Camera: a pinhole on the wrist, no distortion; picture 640 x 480 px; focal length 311.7 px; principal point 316.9 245.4 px. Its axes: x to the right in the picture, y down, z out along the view. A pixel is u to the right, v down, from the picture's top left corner.
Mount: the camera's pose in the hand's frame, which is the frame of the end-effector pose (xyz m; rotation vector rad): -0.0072 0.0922 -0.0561 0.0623 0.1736 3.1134
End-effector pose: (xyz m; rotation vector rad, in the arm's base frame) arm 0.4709 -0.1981 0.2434 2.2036 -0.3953 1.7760
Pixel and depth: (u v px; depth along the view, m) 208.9 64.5 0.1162
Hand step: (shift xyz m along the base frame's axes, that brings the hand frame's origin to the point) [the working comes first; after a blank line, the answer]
In the camera's frame: -0.0403 -0.0674 0.1162

-0.0123 -0.1785 0.0363
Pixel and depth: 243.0 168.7 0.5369
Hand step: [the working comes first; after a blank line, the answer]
In the camera's frame: -0.1273 -0.1321 0.5369

0.3345 -0.4389 0.0620
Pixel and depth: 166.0 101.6 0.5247
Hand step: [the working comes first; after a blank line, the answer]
In the camera's frame: -0.2540 -0.2421 0.5247

0.2943 -0.5288 0.1985
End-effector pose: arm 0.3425 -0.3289 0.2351 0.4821 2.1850 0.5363
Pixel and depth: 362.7 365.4 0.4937
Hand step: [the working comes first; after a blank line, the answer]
In the camera's frame: 0.0725 0.1901 0.4937

0.3927 0.0319 -0.2456
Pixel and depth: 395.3 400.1 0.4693
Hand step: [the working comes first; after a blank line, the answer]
In the camera's frame: 0.1180 0.2329 0.4693

0.3998 -0.0327 -0.2289
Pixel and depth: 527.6 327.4 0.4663
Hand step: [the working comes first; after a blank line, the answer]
In the camera's frame: 0.3152 0.1227 0.4663

0.5275 -0.0373 -0.0426
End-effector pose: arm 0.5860 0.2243 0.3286 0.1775 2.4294 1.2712
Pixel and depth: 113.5 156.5 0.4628
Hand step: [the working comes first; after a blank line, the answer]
In the camera's frame: -0.3020 -0.1320 0.4628

-0.1579 0.5332 -0.0654
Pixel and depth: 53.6 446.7 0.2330
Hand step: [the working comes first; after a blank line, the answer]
In the camera's frame: -0.1968 0.1505 0.2330

-0.1037 0.1757 -0.1792
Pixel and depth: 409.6 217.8 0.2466
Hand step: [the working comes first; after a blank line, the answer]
In the camera's frame: 0.0733 -0.0218 0.2466

0.1293 0.2071 0.0390
